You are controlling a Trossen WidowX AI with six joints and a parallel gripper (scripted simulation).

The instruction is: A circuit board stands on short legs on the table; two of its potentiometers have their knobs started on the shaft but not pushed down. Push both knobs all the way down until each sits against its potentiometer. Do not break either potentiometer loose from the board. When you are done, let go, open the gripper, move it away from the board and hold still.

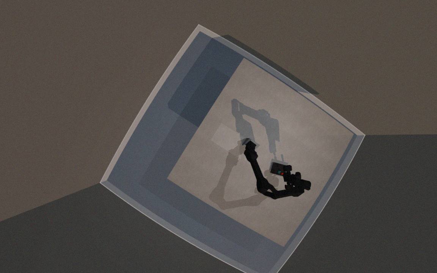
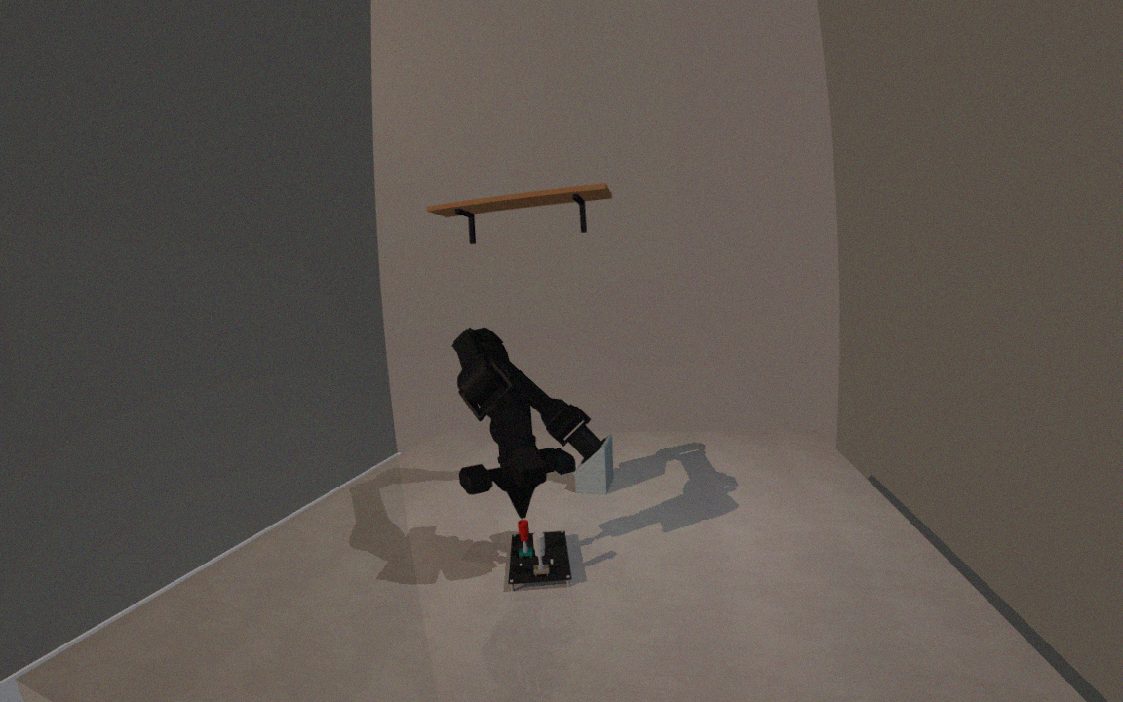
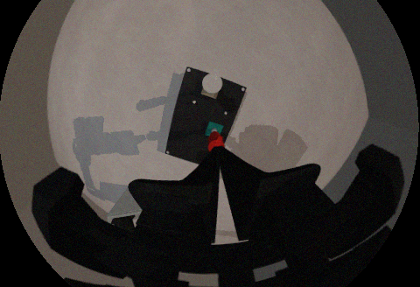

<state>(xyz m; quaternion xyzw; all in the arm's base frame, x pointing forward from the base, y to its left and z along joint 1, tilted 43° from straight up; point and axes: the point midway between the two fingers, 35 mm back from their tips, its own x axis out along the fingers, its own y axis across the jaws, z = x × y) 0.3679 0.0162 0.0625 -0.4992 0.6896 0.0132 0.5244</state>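
Now: gripper tip 2 cm above the red knob. The rest, counted from my gripper tip: pale grey knob 5 cm ahead, 5 cm to the left, 2 cm below.
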